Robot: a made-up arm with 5 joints. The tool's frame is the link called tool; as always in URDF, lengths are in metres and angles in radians. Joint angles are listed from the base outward.
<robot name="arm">
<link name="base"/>
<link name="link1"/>
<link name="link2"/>
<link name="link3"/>
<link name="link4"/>
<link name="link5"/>
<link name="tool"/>
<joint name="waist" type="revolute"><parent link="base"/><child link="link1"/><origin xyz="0.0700 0.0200 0.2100" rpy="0.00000 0.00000 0.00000"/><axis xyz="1 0 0"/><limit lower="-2.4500" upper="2.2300"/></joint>
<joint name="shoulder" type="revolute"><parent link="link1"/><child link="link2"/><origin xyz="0.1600 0.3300 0.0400" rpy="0.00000 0.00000 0.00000"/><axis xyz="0 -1 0"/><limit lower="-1.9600" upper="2.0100"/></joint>
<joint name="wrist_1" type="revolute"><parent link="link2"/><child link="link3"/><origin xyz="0.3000 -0.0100 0.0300" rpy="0.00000 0.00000 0.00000"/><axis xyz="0 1 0"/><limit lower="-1.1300" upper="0.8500"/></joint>
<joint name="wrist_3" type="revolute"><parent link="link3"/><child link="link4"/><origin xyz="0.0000 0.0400 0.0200" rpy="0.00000 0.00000 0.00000"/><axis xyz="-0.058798 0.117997 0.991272"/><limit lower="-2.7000" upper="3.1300"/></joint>
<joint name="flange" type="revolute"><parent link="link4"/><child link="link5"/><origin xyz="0.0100 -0.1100 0.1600" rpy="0.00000 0.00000 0.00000"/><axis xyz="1 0 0"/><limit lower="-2.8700" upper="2.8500"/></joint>
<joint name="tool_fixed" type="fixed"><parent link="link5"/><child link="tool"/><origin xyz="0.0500 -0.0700 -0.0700" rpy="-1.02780 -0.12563 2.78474"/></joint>
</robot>
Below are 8 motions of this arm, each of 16 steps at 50 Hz.
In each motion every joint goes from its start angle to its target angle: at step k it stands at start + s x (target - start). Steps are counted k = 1, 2, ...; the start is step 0. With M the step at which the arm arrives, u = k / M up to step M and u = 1 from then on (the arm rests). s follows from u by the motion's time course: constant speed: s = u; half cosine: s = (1 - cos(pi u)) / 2; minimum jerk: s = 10 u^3 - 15 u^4 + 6 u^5.
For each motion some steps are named. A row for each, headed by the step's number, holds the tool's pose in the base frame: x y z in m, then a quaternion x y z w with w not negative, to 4 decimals.
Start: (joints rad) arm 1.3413 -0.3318 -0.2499 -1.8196 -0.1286
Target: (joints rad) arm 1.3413 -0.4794 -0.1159 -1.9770 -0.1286
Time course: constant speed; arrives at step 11
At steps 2, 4, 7, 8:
2: 0.3213 0.0324 0.5765 0.1566 -0.4261 0.1600 0.8765
4: 0.3246 0.0322 0.5827 0.1669 -0.4058 0.1751 0.8814
7: 0.3305 0.0323 0.5918 0.1809 -0.3746 0.1982 0.8875
8: 0.3326 0.0325 0.5948 0.1852 -0.3640 0.2059 0.8893

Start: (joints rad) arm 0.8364 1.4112 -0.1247 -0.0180 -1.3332
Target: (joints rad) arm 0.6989 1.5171 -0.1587 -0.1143 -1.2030
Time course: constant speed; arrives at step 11
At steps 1, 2, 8, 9, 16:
1: 0.0160 -0.1630 0.6016 -0.6366 -0.2404 0.5466 0.4881
2: 0.0134 -0.1555 0.5998 -0.6427 -0.2433 0.5406 0.4852
8: -0.0002 -0.1111 0.5862 -0.6796 -0.2617 0.5043 0.4641
9: -0.0021 -0.1038 0.5836 -0.6857 -0.2649 0.4981 0.4599
16: -0.0056 -0.0896 0.5779 -0.6978 -0.2715 0.4858 0.4510

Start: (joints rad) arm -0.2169 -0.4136 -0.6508 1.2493 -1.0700
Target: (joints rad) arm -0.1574 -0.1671 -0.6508 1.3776 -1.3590
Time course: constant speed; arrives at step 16
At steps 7, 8, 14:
7: 0.6669 0.4500 0.3749 0.1825 -0.1861 -0.8248 0.5018
8: 0.6625 0.4531 0.3838 0.1948 -0.1942 -0.8179 0.5053
14: 0.6331 0.4698 0.4347 0.2675 -0.2426 -0.7732 0.5214

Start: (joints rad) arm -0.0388 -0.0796 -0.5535 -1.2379 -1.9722
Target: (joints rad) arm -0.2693 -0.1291 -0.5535 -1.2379 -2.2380
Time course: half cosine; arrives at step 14
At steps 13, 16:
13: 0.3018 0.3360 0.3480 -0.1098 0.4735 0.5929 0.6421
16: 0.3021 0.3365 0.3472 -0.1096 0.4758 0.5917 0.6415

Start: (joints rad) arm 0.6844 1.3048 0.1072 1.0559 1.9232
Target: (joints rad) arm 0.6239 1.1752 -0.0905 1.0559 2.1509
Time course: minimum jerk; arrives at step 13
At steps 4, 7, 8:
4: 0.1816 0.0739 0.8088 -0.2894 0.8267 -0.1979 0.4401
7: 0.1856 0.0935 0.8045 -0.3157 0.8213 -0.1809 0.4394
8: 0.1869 0.1002 0.8028 -0.3247 0.8193 -0.1751 0.4389

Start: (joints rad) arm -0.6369 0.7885 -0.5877 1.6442 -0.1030
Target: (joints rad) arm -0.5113 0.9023 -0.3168 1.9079 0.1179
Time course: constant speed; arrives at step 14
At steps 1, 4, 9, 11, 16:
1: 0.3671 0.6639 0.3293 0.0013 -0.3280 -0.7481 0.5769
4: 0.3708 0.6666 0.3389 -0.0396 -0.3149 -0.7579 0.5700
9: 0.3744 0.6682 0.3542 -0.1077 -0.2921 -0.7697 0.5573
11: 0.3750 0.6680 0.3601 -0.1348 -0.2827 -0.7729 0.5519
16: 0.3749 0.6668 0.3687 -0.1753 -0.2685 -0.7759 0.5433

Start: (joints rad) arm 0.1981 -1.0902 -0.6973 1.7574 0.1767
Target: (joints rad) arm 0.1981 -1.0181 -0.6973 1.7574 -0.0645
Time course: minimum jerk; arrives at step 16
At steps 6, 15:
6: 0.5787 0.5130 0.1080 -0.5411 0.4442 -0.5537 0.4509
15: 0.6060 0.5125 0.1329 -0.4623 0.4096 -0.6060 0.5012

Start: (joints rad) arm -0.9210 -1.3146 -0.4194 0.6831 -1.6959
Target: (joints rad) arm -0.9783 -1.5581 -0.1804 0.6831 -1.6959
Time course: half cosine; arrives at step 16
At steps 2, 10, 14, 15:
2: 0.6362 0.0119 -0.1467 -0.3277 -0.5258 -0.7591 0.2000
10: 0.5818 -0.0899 -0.2080 -0.4640 -0.4731 -0.7350 0.1437
14: 0.5501 -0.1303 -0.2292 -0.5168 -0.4475 -0.7203 0.1178
15: 0.5465 -0.1344 -0.2312 -0.5222 -0.4447 -0.7186 0.1150

